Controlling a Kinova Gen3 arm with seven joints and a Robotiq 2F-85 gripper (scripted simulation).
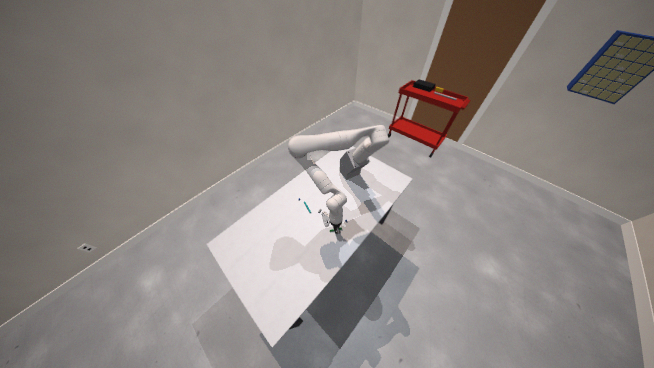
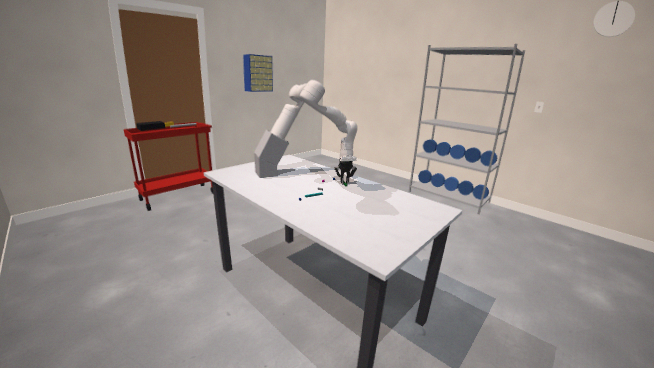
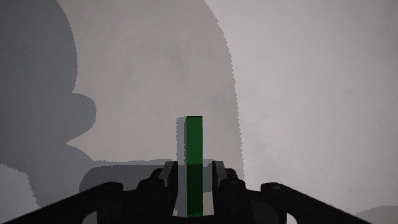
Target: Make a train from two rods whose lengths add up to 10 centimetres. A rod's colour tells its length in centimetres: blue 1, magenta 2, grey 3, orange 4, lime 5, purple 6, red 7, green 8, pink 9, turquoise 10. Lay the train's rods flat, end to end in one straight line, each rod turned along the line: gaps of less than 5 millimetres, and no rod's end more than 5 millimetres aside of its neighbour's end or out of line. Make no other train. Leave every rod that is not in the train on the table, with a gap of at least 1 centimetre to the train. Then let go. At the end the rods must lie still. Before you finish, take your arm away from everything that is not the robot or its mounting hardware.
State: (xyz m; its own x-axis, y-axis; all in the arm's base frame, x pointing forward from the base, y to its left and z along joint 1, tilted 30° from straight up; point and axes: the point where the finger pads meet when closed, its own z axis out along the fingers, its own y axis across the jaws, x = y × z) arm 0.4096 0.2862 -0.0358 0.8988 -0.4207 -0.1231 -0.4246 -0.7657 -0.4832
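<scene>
Right now the green rod is 20 mm below my hand. The rest, counted from my hand: grey rod: 170 mm to the right, 20 mm below; turquoise rod: 250 mm to the right, 50 mm ahead, 20 mm below; magenta rod: 100 mm behind, 80 mm to the right, 20 mm below.
</scene>
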